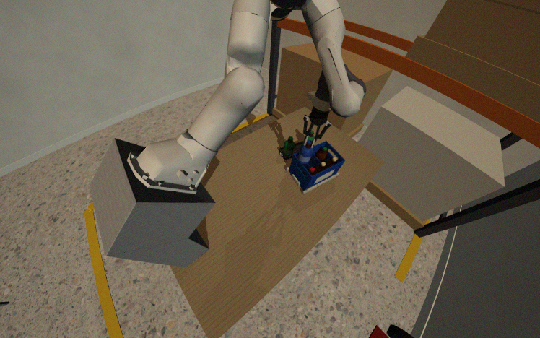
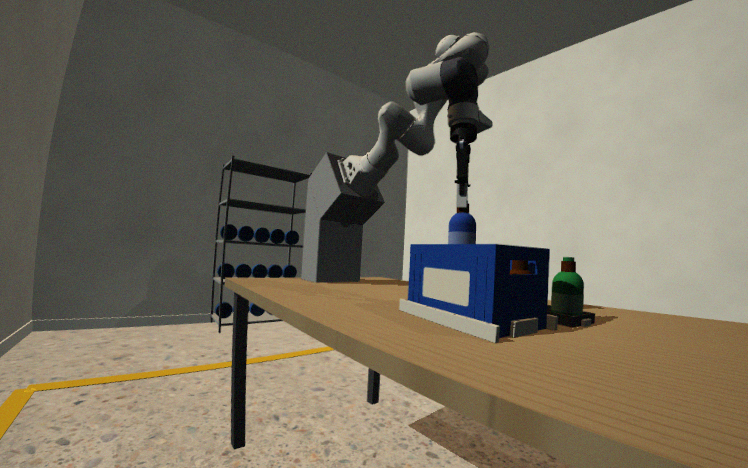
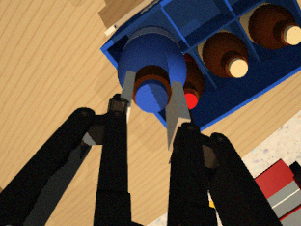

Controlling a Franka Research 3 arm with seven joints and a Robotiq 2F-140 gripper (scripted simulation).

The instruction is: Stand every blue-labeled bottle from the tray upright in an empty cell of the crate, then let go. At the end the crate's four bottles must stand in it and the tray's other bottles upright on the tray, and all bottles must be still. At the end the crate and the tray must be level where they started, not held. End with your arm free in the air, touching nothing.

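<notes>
My hand is 90 mm above the blue-labeled bottle. The rest, counted from my hand: dark tray (180 mm ahead, 110 mm to the left, 300 mm below); crate (60 mm ahead, 80 mm to the right, 230 mm below).
</notes>
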